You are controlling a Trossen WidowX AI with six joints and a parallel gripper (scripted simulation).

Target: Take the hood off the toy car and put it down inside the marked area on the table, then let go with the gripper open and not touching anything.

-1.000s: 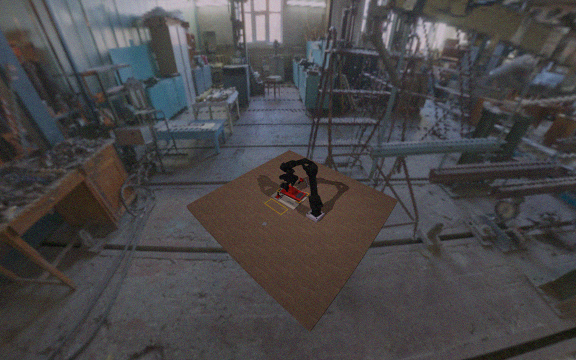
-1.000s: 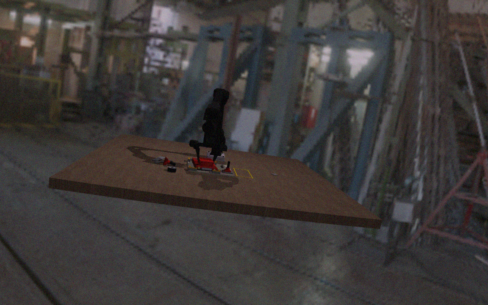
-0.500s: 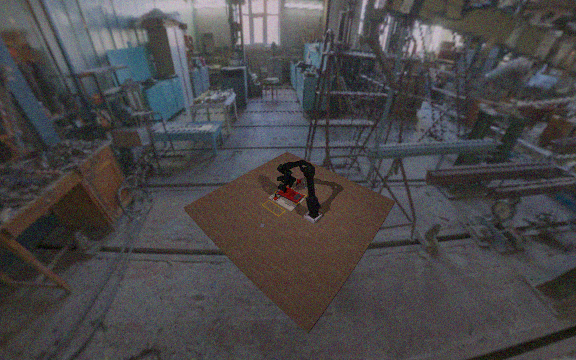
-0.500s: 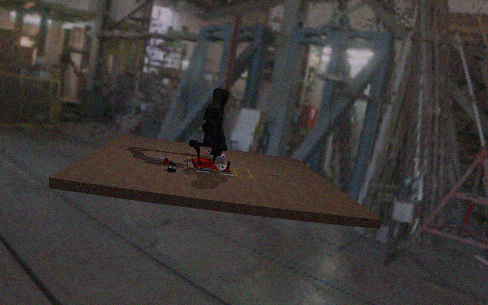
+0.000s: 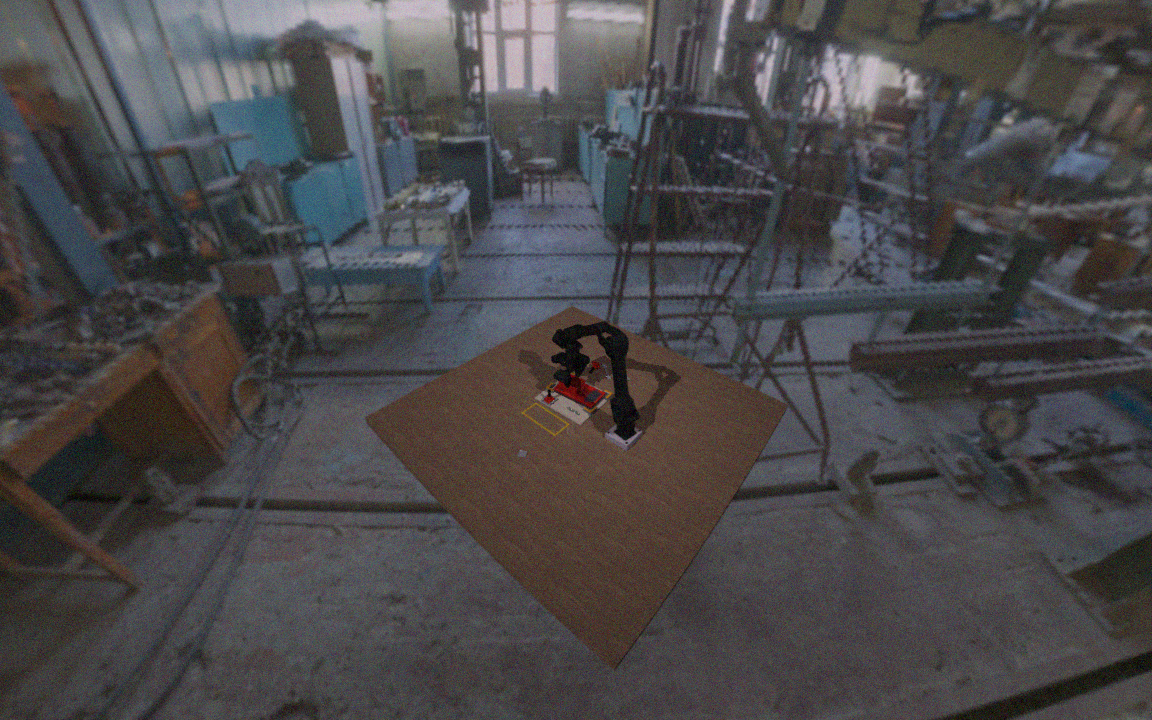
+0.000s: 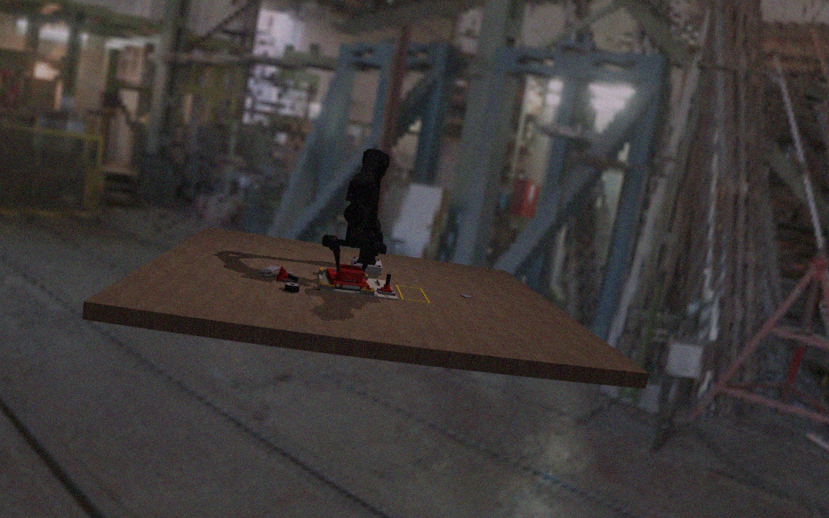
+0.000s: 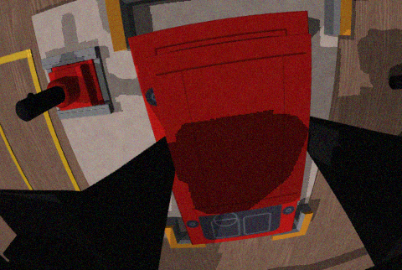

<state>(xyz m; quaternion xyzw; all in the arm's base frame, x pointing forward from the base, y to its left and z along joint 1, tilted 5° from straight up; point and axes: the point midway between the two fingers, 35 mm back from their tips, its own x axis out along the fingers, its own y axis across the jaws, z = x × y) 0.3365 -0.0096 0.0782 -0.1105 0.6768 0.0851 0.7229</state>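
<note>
My gripper tip is 3 cm past the base plate, 3 cm above it and 1 cm to the right of it. Also, from my gripper tip: black wheel (17 cm ahead, 13 cm to the right, 4 cm below); then red hood (right at my gripper tip); then grey disc (37 cm to the left, 17 cm behind, 4 cm below).
</note>
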